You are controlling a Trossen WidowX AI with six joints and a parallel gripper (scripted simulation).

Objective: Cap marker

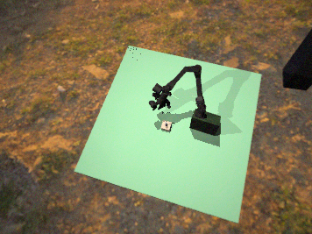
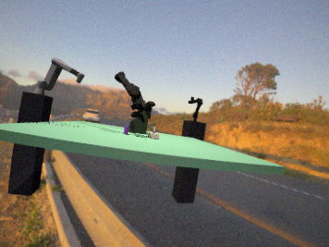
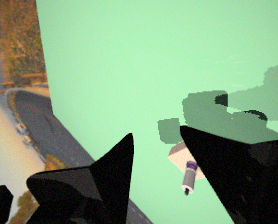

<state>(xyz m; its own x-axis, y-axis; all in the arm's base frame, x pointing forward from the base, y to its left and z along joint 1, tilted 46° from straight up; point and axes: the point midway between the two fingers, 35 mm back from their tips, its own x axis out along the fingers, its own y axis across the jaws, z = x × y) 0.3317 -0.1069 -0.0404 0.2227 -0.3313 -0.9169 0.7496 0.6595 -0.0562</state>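
The cap is 12 cm to the right of my gripper tip, 9 cm below it and 8 cm behind it. From my gripper tip the other things lie so: holder block: 10 cm below, 10 cm behind, 9 cm to the left.
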